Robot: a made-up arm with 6 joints.
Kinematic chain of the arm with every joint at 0, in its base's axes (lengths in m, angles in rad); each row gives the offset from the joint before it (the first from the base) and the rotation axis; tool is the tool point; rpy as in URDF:
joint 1: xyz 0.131 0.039 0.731 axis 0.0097 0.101 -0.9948
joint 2: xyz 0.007 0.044 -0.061 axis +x
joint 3: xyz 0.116 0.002 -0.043 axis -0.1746 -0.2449 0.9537
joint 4: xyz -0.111 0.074 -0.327 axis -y
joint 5: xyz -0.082 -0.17 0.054 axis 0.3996 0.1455 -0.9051
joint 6: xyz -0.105 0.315 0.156 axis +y
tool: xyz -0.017 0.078 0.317 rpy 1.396 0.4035 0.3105
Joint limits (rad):
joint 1: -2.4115..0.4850
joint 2: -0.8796..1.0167
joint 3: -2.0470..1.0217
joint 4: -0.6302..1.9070
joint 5: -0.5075..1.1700
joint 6: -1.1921..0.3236
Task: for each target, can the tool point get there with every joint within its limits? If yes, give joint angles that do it. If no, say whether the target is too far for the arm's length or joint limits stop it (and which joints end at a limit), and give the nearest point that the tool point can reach.
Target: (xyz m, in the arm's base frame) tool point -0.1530 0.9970 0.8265
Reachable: yes | joints -0.2016 0.7500 -1.0054 1.2589 -0.1506 -0.9128
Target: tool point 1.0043 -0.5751 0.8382
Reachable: no: joint limits stop it (at a limit: joint 2, joint 3, joint 5) | nearest point 0.8628 -0.4654 0.7269 | short by 0.211 m
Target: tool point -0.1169 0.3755 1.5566
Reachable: no: joint limits stop it (at a limit: joint 2, joint 5) | nearest point -0.1138 0.3893 1.3943 | short by 0.163 m
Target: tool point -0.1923 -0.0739 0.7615
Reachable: yes | joints -0.8282 0.0983 0.5697 -0.3473 -0.3614 0.0469
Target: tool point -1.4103 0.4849 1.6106
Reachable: no: too far | nearest point -0.8260 0.3329 1.1149 | short by 0.781 m
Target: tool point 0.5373 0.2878 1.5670
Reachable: no: joint limits stop it (at a limit: joint 2, joint 5) | nearest point 0.5286 0.2974 1.3894 | short by 0.178 m
